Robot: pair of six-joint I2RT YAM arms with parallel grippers.
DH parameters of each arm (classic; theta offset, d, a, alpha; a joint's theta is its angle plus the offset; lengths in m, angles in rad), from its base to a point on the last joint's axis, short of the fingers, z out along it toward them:
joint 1: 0 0.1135 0.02 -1.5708
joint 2: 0 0 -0.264 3.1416
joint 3: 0.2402 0 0.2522 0
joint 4: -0.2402 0 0.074 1.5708
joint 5: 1.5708 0 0 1.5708
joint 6: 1.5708 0.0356 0 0
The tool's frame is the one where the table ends.
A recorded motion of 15 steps. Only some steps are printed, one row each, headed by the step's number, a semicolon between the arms.
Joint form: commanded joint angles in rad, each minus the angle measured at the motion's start. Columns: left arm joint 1, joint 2, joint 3, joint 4, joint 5, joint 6; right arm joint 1, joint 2, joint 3, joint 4, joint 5, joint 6.
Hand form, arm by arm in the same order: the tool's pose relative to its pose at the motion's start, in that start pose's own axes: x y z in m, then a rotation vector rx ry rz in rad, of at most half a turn. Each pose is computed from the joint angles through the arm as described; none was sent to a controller.
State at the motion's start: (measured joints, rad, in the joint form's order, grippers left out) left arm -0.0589 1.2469 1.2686 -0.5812 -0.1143 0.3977; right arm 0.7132 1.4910 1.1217 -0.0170 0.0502 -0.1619
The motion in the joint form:
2: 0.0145 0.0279 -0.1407 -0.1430 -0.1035 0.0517; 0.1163 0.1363 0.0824 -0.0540 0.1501 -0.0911
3: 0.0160 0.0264 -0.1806 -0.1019 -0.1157 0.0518; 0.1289 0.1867 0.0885 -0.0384 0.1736 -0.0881
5: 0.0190 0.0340 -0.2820 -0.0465 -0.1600 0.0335; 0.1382 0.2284 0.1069 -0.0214 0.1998 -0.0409
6: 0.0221 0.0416 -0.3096 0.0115 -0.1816 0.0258; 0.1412 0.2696 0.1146 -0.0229 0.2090 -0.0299
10: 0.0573 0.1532 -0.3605 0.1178 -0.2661 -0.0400; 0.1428 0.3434 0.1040 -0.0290 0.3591 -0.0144
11: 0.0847 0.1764 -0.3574 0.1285 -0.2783 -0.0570; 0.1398 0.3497 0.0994 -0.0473 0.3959 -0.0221
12: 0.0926 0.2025 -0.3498 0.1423 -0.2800 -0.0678; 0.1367 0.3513 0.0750 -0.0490 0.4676 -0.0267
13: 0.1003 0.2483 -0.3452 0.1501 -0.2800 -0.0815; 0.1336 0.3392 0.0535 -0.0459 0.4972 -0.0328
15: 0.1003 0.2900 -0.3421 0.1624 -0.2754 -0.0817; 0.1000 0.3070 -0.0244 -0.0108 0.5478 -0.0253
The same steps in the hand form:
2: 0.0563 -0.0190 0.0280 0.0234 0.3285 0.0933; 0.0050 0.0417 0.0314 0.0230 0.1078 -0.1536
3: 0.0636 -0.0218 0.0335 0.0102 0.3315 0.0939; 0.0142 0.0491 0.0448 0.0302 0.1365 -0.1627
5: 0.0889 -0.0317 0.0473 -0.0133 0.3977 0.0905; 0.0172 0.0541 0.0554 0.0502 0.1434 -0.1226
6: 0.0929 -0.0324 0.0535 -0.0459 0.3866 0.0803; 0.0266 0.0580 0.0661 0.0523 0.1775 -0.1211
10: 0.1175 -0.0327 0.0872 -0.1373 0.4794 0.0195; 0.0537 0.0596 0.0835 0.1880 0.2808 -0.1449
11: 0.1226 -0.0263 0.0929 -0.1659 0.5025 -0.0109; 0.0593 0.0579 0.0842 0.2215 0.3140 -0.1645
12: 0.1240 -0.0247 0.0992 -0.1732 0.5097 -0.0254; 0.0686 0.0551 0.0832 0.2899 0.3490 -0.1867
13: 0.1303 -0.0256 0.1098 -0.1683 0.5419 -0.0366; 0.0721 0.0527 0.0797 0.3196 0.3599 -0.1978
15: 0.1353 -0.0285 0.1196 -0.1538 0.5640 -0.0321; 0.0877 0.0383 0.0713 0.3964 0.3846 -0.1853

